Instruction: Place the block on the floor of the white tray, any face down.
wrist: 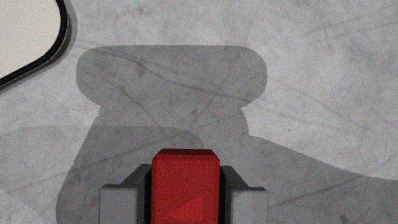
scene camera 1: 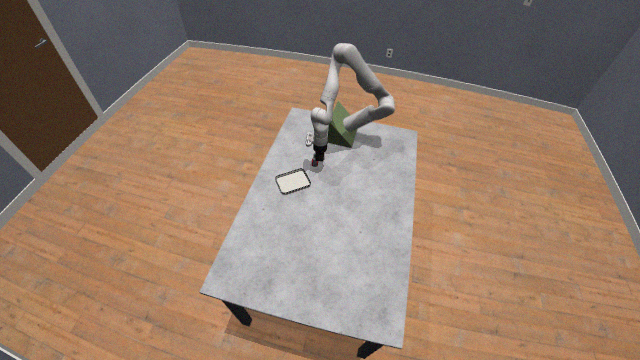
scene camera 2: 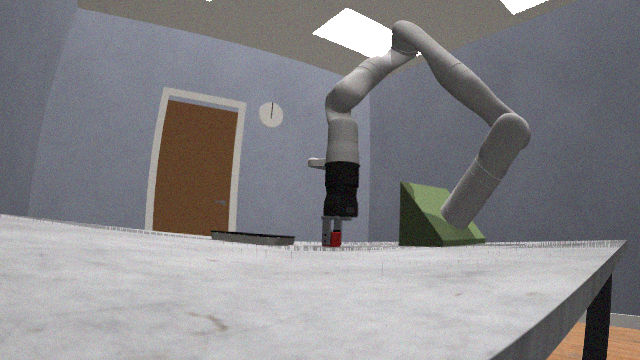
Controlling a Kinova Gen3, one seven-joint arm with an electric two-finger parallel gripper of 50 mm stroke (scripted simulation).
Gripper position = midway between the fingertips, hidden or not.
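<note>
My gripper [scene camera 2: 331, 245], [wrist: 185, 188]: visible.
</note>
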